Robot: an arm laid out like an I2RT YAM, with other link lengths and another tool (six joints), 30 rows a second.
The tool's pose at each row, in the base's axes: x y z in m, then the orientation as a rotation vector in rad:
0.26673 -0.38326 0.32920 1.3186 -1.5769 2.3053
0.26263 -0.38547 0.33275 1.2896 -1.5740 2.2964
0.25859 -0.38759 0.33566 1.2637 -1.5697 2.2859
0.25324 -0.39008 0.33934 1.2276 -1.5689 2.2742
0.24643 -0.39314 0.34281 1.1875 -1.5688 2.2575
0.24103 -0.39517 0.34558 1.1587 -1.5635 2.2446
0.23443 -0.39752 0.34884 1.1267 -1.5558 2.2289
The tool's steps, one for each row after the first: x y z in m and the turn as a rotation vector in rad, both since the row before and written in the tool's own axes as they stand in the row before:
0.00583 0.00038 -0.00036 -0.0106 0.0219 -0.0063
0.00534 0.00082 -0.00034 -0.0106 0.0204 -0.0080
0.00684 0.00112 -0.00058 -0.0144 0.0267 -0.0058
0.00786 0.00233 -0.00073 -0.0185 0.0299 -0.0076
0.00613 0.00171 -0.00069 -0.0123 0.0232 -0.0090
0.00737 0.00220 -0.00078 -0.0139 0.0266 -0.0117

